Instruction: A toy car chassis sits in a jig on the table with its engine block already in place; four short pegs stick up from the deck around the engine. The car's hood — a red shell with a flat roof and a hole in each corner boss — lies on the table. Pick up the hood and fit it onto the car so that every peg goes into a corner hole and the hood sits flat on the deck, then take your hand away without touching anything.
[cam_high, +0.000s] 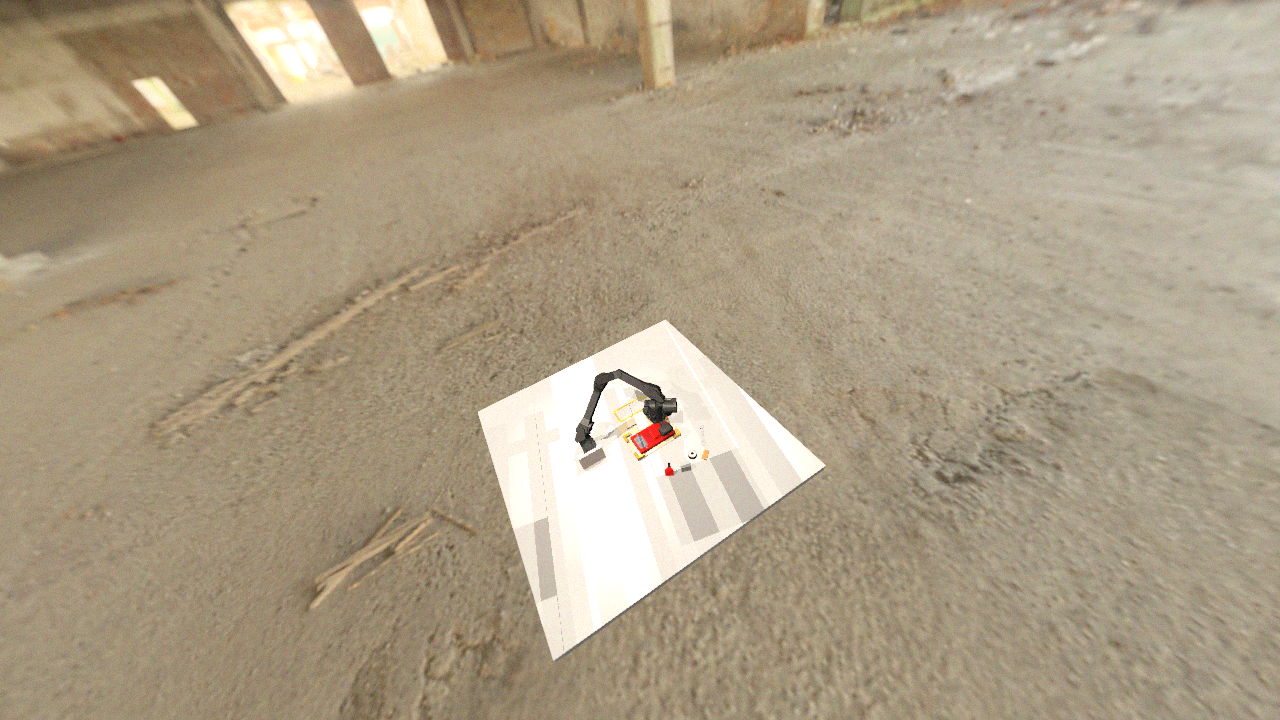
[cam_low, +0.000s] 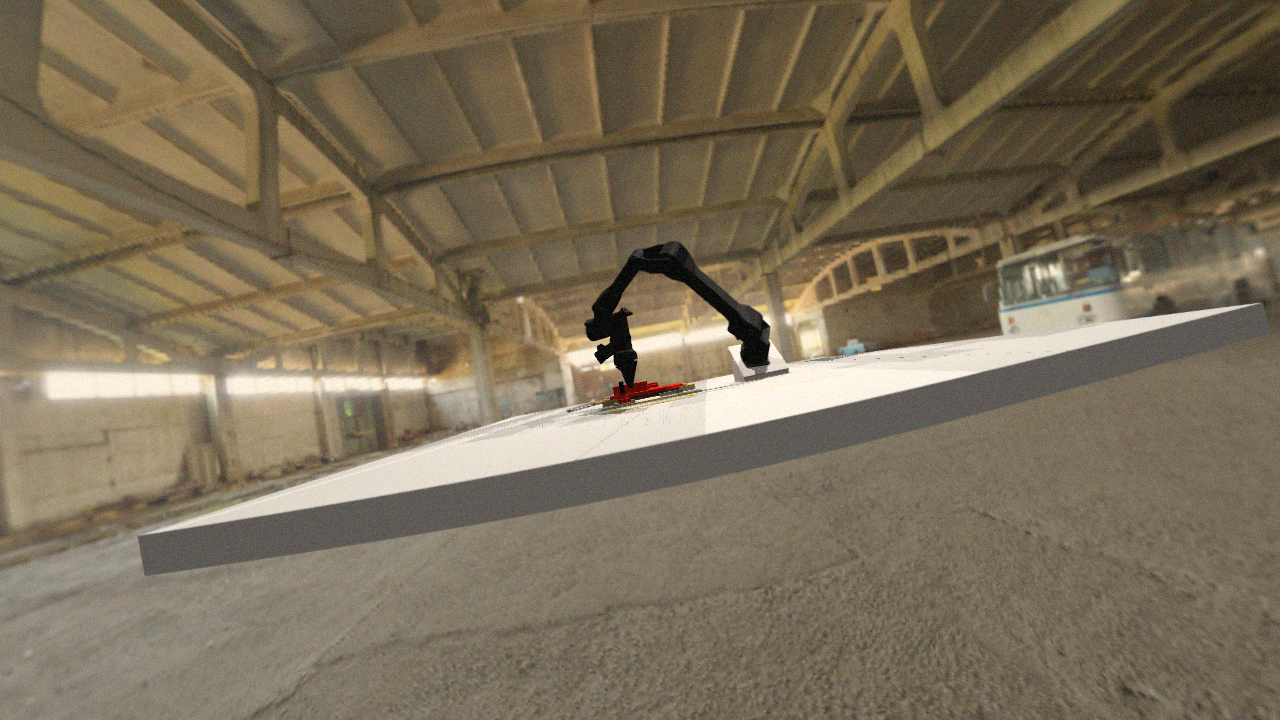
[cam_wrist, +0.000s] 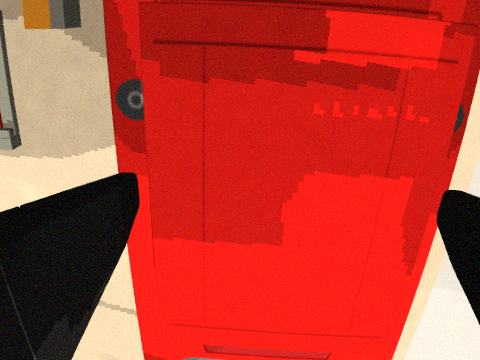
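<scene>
Now: gripper tip right at the red hood.
</scene>
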